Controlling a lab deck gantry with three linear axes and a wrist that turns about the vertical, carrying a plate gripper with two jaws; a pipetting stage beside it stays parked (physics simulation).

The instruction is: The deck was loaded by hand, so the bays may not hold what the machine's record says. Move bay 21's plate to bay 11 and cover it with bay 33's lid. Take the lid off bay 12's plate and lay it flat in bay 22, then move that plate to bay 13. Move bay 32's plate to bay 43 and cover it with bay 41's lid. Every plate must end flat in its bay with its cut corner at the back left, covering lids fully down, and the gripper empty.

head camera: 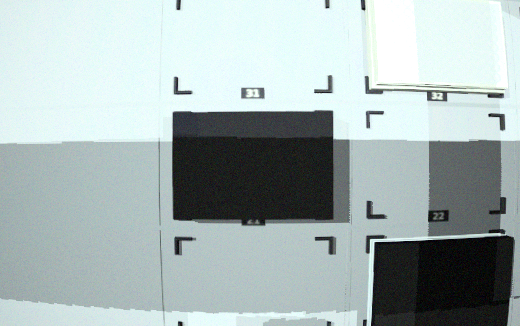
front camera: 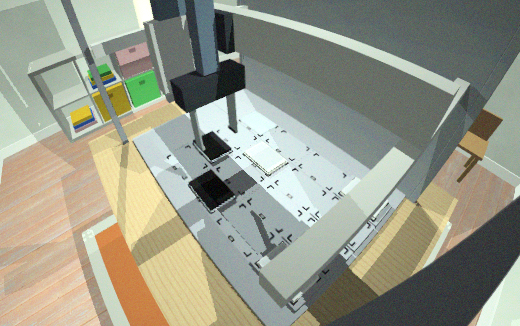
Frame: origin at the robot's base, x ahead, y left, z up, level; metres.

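Where they show: gripper, fingertip midpoint: (front camera: 217,138); robot's base, link origin: (front camera: 167,157).
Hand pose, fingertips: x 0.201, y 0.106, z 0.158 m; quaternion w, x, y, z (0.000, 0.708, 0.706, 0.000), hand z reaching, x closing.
Observation:
Things, the pixels of their top centre, and the offset from my fingertips. "*": a spot on its surface instead.
- second black plate, top centre: (head camera: 447,290) (front camera: 210,188) dx +0.027, dy -0.063, dz -0.141 m
- white plate, top centre: (head camera: 443,39) (front camera: 265,155) dx +0.027, dy +0.151, dz -0.143 m
- thin pale lid, top centre: (front camera: 258,121) dx -0.137, dy +0.258, dz -0.150 m
- pale object, surface spot: (front camera: 350,186) * dx +0.302, dy +0.252, dz -0.129 m
A black plate (front camera: 216,147) (head camera: 252,170) sits in bay 21. My gripper (front camera: 218,140) is open above it, jaws spread wider than the plate and nothing between them; the jaws do not show in the head view. A second black plate (front camera: 211,190) (head camera: 440,280) sits in bay 12; I cannot tell its lid apart from it. A white plate (front camera: 265,157) (head camera: 450,45) sits in bay 32. A thin pale lid (front camera: 257,121) lies at bay 41 in the front view. Bay 22 holds no plate or lid. No lid can be made out at bay 33. Cut corners are too unclear to tell.
A thick grey beam (front camera: 340,225) crosses the right side of the deck and hides some bays. A pale object (front camera: 350,186) shows partly behind it. A tall grey panel (front camera: 340,85) runs along the back. A slanted grey post (front camera: 97,75) stands at the left.

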